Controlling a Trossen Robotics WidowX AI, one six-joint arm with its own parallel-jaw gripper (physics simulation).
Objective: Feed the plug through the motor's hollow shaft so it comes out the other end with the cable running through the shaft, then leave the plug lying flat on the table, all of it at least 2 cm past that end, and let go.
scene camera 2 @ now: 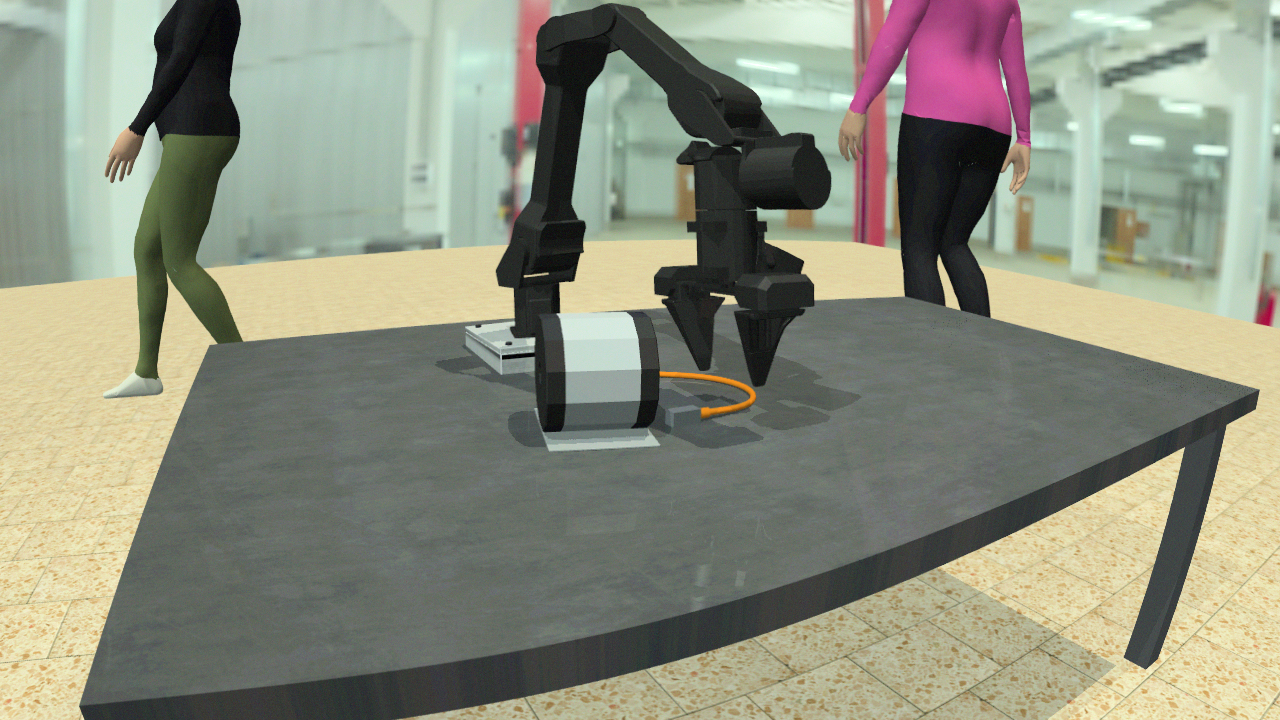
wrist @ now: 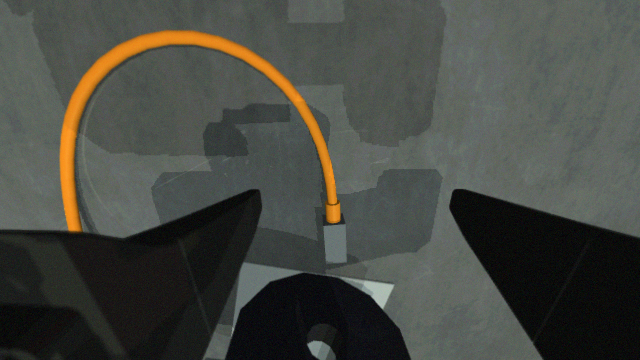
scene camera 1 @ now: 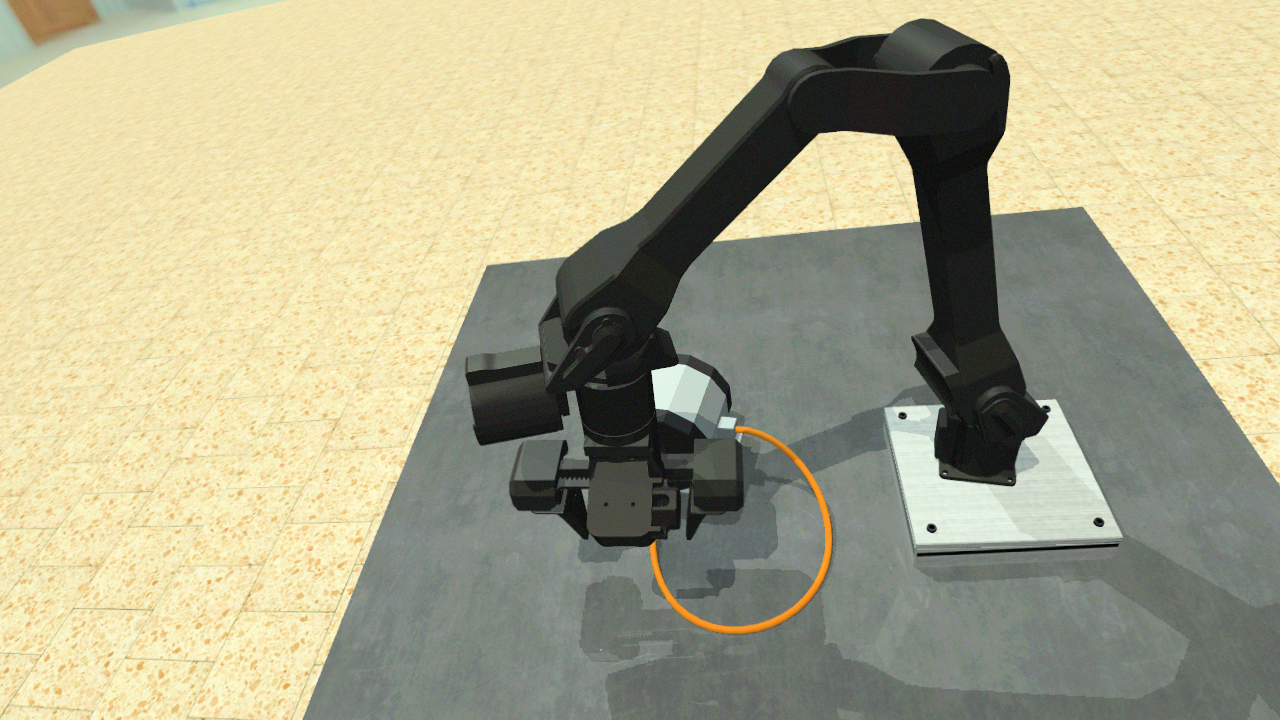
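Where they show: gripper, fingertip midpoint: (scene camera 2: 730,378) (wrist: 354,198); arm's base at its link origin: (scene camera 1: 975,456).
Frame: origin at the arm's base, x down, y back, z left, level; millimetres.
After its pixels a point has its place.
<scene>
The grey plug (scene camera 2: 682,416) @(z 91, x 21, y -298 mm) (wrist: 335,243) @(z 95, x 17, y -290 mm) lies on the table just off one end of the motor, outside the shaft; it is hidden in scene camera 1. The white motor with black end caps (scene camera 1: 687,394) @(z 14, x -65, y -263 mm) (scene camera 2: 597,371) @(z 4, x -34, y -336 mm) (wrist: 280,310) @(z 59, x -6, y -261 mm) stands on its foot plate. The hollow shaft's opening (wrist: 322,340) @(z 43, x -11, y -290 mm) shows at the bottom of the wrist view, in the end face on the plug's side. The orange cable (scene camera 1: 828,537) @(z 94, x 21, y -124 mm) (scene camera 2: 753,394) @(z 191, x 25, y -229 mm) (wrist: 180,37) @(z 194, x 25, y -191 mm) curves in a wide loop from the motor's side to the plug. My gripper (scene camera 1: 637,537) @(z 140, x -9, y -286 mm) (scene camera 2: 733,375) @(z 140, x -9, y -286 mm) (wrist: 354,198) @(z 140, x -9, y -286 mm) is open and empty, above the table near the plug, fingers pointing down.
The arm's silver base plate (scene camera 1: 1056,501) @(z 44, x 0, y 64 mm) (scene camera 2: 490,347) @(z -63, x 8, y -42 mm) is bolted to the dark table (scene camera 1: 501,626) @(z 230, x 30, y -395 mm) (scene camera 2: 358,537) @(z -191, x 30, y -494 mm). The cable leaves a small light block (scene camera 1: 729,422) @(z 12, x -30, y -226 mm) on the motor's side. Two people stand behind the table in scene camera 2.
</scene>
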